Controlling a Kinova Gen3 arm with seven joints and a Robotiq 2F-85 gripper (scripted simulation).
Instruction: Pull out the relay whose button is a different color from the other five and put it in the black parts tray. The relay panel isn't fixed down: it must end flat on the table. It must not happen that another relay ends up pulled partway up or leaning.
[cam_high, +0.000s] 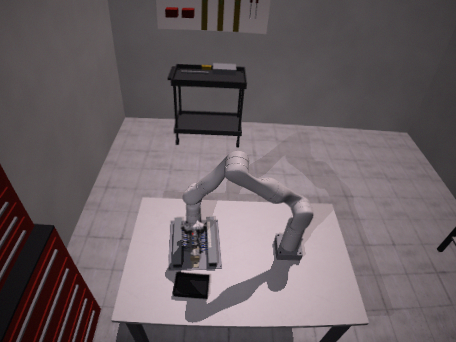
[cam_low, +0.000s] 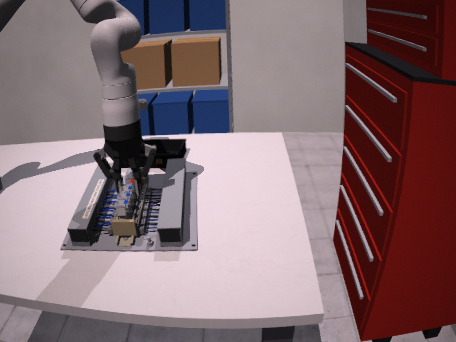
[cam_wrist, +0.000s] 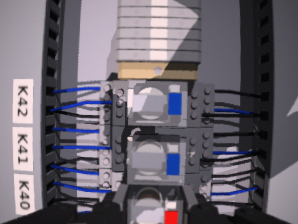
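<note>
Now: the red-button relay 1 cm below my hand. Also, from my hand: black parts tray (27 cm to the left, 4 cm below, 4 cm ahead).
</note>
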